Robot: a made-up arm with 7 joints. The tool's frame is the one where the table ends. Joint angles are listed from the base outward.
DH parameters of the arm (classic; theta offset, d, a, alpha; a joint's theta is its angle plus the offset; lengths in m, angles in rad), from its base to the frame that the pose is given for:
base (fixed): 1.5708 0.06 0 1.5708
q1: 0 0.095 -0.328 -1.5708
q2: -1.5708 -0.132 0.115 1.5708
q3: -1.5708 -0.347 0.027 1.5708
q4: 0 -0.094 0.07 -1.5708
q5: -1.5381 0 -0.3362 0
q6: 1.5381 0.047 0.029 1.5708
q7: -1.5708 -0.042 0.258 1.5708
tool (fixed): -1.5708 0.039 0 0
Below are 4 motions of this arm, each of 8 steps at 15 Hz.
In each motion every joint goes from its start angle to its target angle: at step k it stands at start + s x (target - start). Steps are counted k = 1, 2, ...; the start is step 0. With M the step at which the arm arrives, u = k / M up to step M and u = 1 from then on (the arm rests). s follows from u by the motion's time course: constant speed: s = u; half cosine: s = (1 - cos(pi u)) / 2; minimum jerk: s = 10 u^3 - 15 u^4 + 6 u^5.
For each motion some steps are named. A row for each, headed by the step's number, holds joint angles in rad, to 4 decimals.
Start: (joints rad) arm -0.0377 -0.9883 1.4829 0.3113 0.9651 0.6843 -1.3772
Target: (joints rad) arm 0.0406 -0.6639 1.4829 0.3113 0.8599 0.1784 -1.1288
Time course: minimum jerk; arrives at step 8
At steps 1, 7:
1: -0.0364 -0.9831 1.4829 0.3113 0.9634 0.6762 -1.3732
7: 0.0393 -0.6691 1.4829 0.3113 0.8616 0.1865 -1.1328

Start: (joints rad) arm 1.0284 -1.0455 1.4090 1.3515 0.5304 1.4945 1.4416
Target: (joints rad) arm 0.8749 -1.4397 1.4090 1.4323 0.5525 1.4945 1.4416
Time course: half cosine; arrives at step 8
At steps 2, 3, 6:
2: 1.0059 -1.1032 1.4090 1.3633 0.5336 1.4945 1.4416
3: 0.9810 -1.1672 1.4090 1.3764 0.5372 1.4945 1.4416
6: 0.8974 -1.3820 1.4090 1.4205 0.5493 1.4945 1.4416

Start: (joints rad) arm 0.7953 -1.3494 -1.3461 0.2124 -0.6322 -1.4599 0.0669
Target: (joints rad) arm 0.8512 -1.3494 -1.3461 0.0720 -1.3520 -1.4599 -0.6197
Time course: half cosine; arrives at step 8
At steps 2, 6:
2: 0.8035 -1.3494 -1.3461 0.1918 -0.7376 -1.4599 -0.0337
6: 0.8430 -1.3494 -1.3461 0.0926 -1.2466 -1.4599 -0.5191

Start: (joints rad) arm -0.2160 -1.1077 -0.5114 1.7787 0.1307 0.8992 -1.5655
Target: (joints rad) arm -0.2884 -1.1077 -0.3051 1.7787 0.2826 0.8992 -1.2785
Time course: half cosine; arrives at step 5
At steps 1, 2, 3, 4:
1: -0.2229 -1.1077 -0.4917 1.7787 0.1452 0.8992 -1.5381
2: -0.2410 -1.1077 -0.4401 1.7787 0.1832 0.8992 -1.4663
3: -0.2634 -1.1077 -0.3764 1.7787 0.2301 0.8992 -1.3777
4: -0.2815 -1.1077 -0.3248 1.7787 0.2681 0.8992 -1.3059

